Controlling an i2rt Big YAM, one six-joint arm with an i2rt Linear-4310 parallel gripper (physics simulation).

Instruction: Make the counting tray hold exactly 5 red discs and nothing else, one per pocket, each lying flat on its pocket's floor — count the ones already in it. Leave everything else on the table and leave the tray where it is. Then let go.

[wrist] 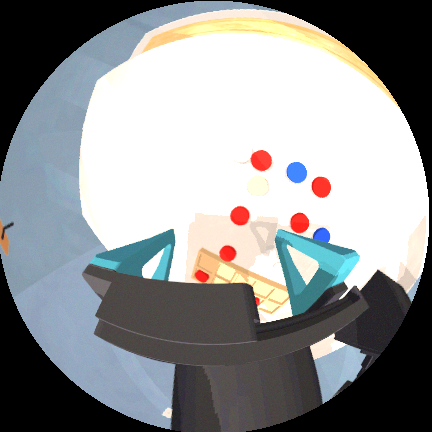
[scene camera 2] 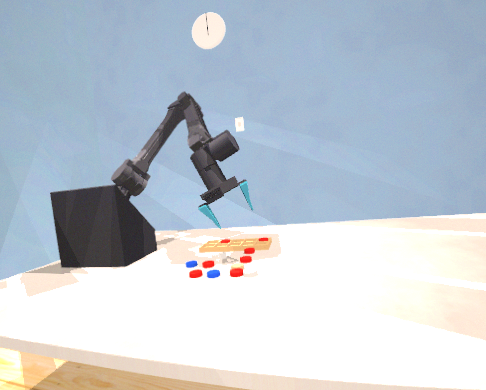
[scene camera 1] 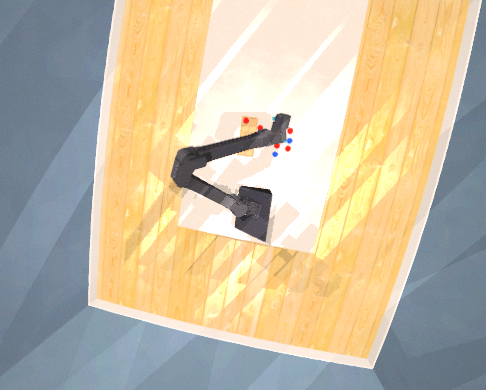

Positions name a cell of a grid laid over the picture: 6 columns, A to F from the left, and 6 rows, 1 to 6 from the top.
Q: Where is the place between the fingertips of my gripper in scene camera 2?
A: C4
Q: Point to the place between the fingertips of my gripper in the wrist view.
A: At D4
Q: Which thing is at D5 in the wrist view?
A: A wooden counting tray.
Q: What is my gripper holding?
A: Nothing.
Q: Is my gripper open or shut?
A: Open.
